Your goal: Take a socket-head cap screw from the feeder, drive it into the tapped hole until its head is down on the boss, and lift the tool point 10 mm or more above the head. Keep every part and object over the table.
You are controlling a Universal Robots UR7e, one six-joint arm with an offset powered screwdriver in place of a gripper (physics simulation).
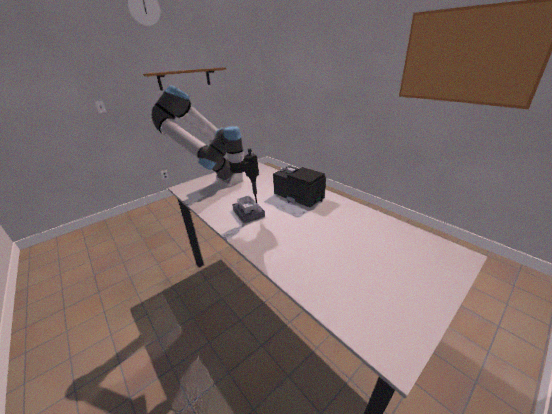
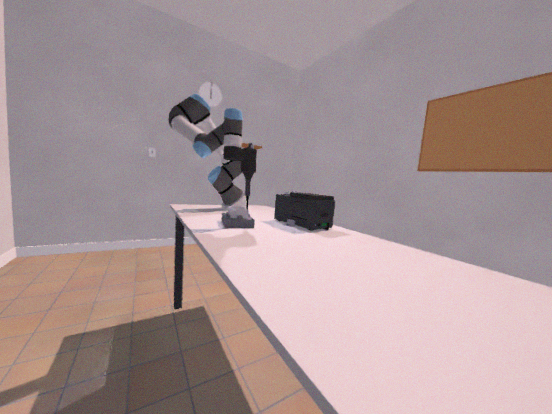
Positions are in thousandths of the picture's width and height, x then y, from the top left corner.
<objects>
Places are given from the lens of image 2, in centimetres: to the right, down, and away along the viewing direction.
black box-shaped feeder (image 2: 515, 506): 4, 1, 114
</objects>
